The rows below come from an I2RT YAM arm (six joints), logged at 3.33 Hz.
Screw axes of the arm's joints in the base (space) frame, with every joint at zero. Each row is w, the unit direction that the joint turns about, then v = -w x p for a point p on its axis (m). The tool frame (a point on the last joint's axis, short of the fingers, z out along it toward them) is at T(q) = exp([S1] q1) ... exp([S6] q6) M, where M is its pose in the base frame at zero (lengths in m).
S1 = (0, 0, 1, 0, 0, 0)
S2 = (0, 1, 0, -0.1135, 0, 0.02)
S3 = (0, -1, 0, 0.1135, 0, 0.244)
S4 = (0, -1, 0, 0.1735, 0, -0.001)
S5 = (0, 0, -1, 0, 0.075, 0)
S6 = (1, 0, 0, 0, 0.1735, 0)
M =
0 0 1 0.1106
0 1 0 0
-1 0 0 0.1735
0 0 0 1
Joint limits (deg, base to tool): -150..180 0..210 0..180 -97..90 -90..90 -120..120
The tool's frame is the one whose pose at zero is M.
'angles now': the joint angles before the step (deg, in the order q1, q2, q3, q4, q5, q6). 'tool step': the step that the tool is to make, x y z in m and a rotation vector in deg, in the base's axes. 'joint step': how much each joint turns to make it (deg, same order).
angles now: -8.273 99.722 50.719 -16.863 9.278 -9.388
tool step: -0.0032 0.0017 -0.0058 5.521 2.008 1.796
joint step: -0.412 0.744 -0.032 -2.023 -5.616 -0.041
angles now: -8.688 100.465 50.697 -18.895 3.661 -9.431
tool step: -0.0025 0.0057 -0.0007 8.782 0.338 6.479
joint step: -0.225 -0.067 0.006 -1.845 -10.428 -3.263
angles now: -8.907 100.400 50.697 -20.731 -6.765 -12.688
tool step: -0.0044 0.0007 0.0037 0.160 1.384 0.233
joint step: -0.001 -1.008 0.045 -2.473 -0.022 -0.241
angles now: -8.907 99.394 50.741 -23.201 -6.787 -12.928
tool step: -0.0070 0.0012 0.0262 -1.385 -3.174 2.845
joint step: 0.004 -5.640 0.069 -2.715 -0.129 -2.991
